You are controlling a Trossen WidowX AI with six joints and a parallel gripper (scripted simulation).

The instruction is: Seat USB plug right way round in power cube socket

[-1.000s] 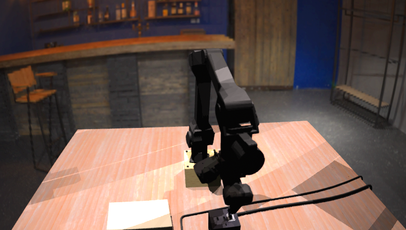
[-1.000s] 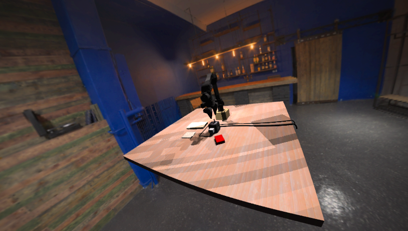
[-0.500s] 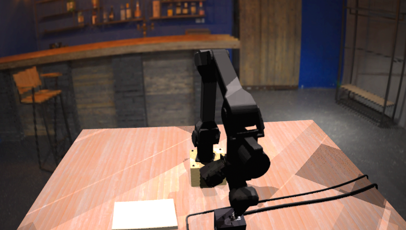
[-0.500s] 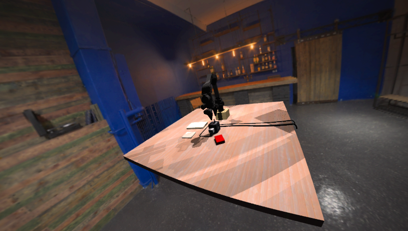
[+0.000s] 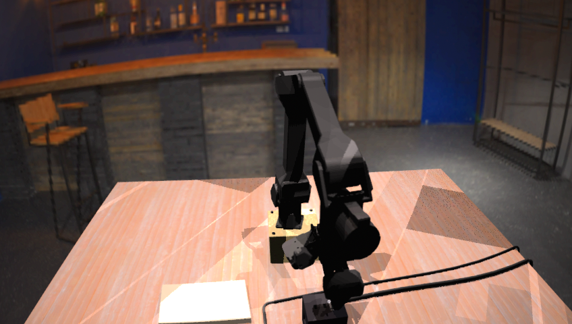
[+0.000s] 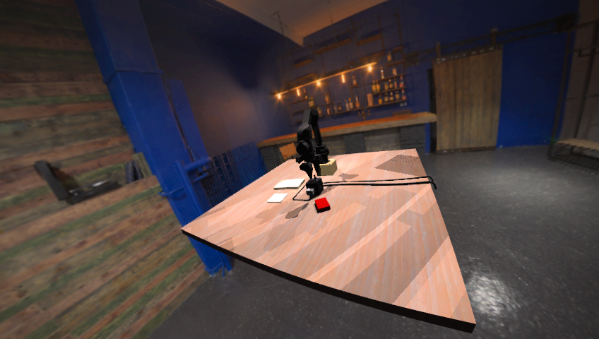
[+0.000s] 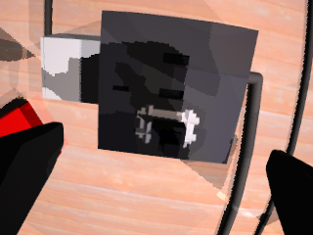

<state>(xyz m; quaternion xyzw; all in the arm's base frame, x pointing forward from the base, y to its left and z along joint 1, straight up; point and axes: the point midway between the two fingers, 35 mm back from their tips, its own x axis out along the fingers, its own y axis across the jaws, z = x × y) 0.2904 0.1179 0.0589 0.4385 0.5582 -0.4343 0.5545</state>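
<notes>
Right now my gripper tip is 20 mm above the dark USB plug. Round my gripper tip: red object 120 mm to the left, 120 mm ahead, 100 mm below; cream pad 280 mm to the right, 100 mm below, 30 mm behind.
</notes>
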